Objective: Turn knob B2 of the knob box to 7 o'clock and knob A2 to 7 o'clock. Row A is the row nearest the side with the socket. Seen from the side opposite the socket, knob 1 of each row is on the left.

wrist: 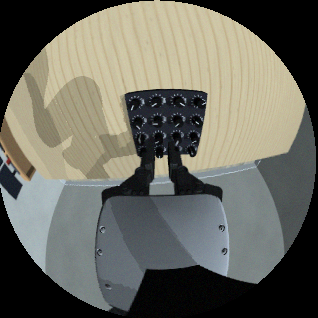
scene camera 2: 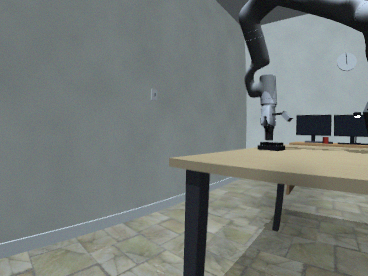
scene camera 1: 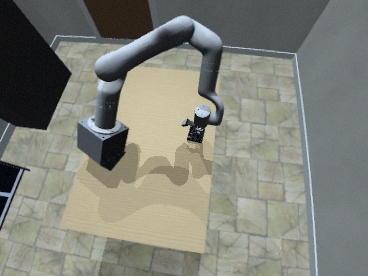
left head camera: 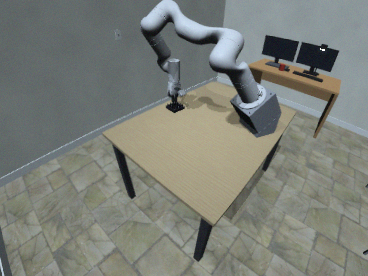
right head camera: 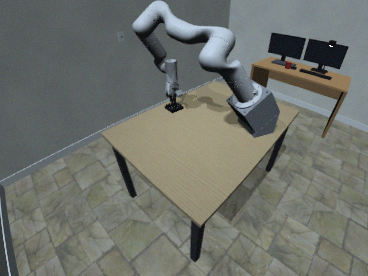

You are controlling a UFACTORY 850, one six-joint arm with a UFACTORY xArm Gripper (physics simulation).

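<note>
The black knob box lies flat near the table's edge, with four rows of knobs carrying white pointer marks. Its socket cannot be made out, so I cannot tell the row letters. My gripper points straight down over the box, its fingers a small gap apart and holding nothing. In the wrist view the fingertips overlap the two nearest rows, one on each side of the second column from the left. The fingers partly hide the nearest row. Whether they touch a knob is unclear.
The wooden table carries the arm's grey base. A grey wall stands beyond the table edge near the box. A desk with two monitors stands apart.
</note>
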